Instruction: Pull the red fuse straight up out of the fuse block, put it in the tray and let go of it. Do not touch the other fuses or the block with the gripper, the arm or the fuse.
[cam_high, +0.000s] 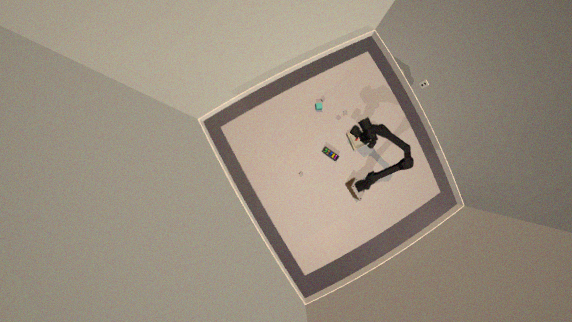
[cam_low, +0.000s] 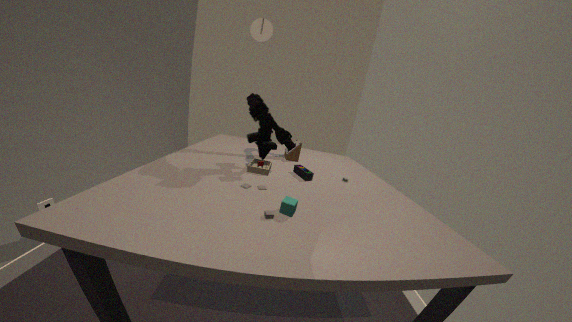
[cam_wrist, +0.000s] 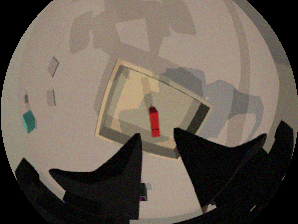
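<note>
Right now the red fuse is 2 cm below my gripper tip. The rest, counted from my gripper tip: teal cube: 33 cm ahead, 15 cm to the left, 4 cm below; tan tray: 5 cm below.
</note>
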